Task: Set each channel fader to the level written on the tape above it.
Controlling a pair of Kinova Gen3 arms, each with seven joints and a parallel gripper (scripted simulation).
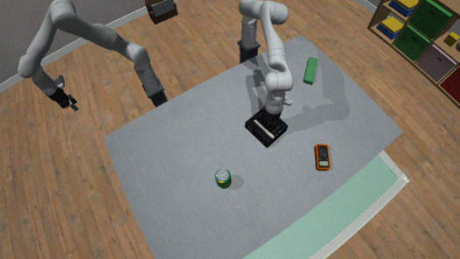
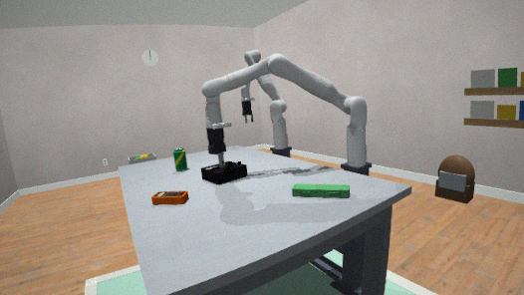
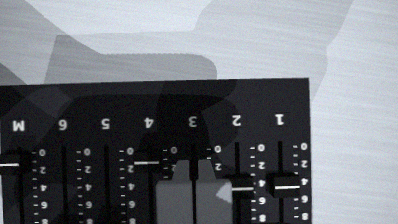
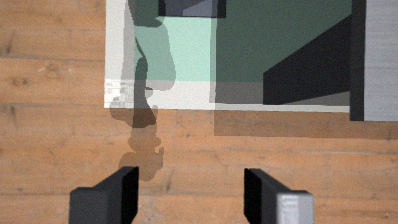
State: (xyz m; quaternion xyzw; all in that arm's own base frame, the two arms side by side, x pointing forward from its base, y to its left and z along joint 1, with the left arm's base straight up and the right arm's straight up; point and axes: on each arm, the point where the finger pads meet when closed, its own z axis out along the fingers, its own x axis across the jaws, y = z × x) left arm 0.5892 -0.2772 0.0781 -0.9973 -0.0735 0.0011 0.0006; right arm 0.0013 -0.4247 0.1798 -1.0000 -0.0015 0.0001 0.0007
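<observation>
Right now my left hand is 20 mm to the left of the fader 3 and 10 mm above it. The rest, counted from my left hand: fader 1 (40 mm ahead, 10 mm to the left, 10 mm below); fader 2 (20 mm ahead, 10 mm below); fader 4 (20 mm behind, 10 mm to the left, 10 mm below).
</observation>
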